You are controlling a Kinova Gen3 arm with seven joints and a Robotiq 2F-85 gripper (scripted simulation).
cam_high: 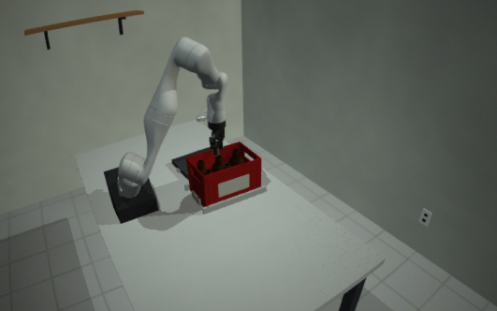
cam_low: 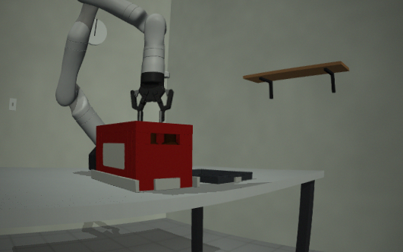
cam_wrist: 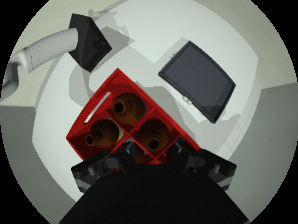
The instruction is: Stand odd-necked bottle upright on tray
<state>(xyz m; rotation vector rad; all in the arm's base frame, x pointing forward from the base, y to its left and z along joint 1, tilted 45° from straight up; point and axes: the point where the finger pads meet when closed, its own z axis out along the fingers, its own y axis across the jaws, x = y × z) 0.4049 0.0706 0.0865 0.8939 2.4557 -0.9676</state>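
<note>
Right now my hand is 11 cm above the red crate and 4 cm to the left of it. Also, from my hand: dark tray: 24 cm to the left, 19 cm below.
</note>
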